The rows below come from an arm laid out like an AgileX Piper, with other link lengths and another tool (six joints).
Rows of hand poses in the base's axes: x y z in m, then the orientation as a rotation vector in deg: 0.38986, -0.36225, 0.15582, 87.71, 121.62, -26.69; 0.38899, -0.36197, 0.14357, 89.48, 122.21, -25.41; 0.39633, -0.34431, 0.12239, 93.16, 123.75, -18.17; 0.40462, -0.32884, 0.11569, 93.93, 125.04, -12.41; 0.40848, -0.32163, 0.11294, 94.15, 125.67, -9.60; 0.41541, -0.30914, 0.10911, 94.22, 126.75, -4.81; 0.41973, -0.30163, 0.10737, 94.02, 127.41, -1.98; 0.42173, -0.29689, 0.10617, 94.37, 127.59, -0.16; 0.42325, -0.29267, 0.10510, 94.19, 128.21, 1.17; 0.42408, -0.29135, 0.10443, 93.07, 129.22, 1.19
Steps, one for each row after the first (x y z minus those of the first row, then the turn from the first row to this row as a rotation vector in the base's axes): -0.00087, 0.00028, -0.01225, 1.71, 0.21, -0.72; 0.00647, 0.01794, -0.03343, 7.69, -1.31, -1.25; 0.01476, 0.03341, -0.04013, 11.61, -2.86, -0.30; 0.01862, 0.04062, -0.04288, 13.48, -3.61, 0.24; 0.02555, 0.05311, -0.04671, 16.59, -4.87, 1.35; 0.02987, 0.06062, -0.04845, 18.37, -5.62, 2.16; 0.03187, 0.06536, -0.04965, 19.61, -6.12, 2.29; 0.03339, 0.06958, -0.05072, 20.56, -6.24, 2.80; 0.03422, 0.07090, -0.05139, 20.57, -5.82, 3.80
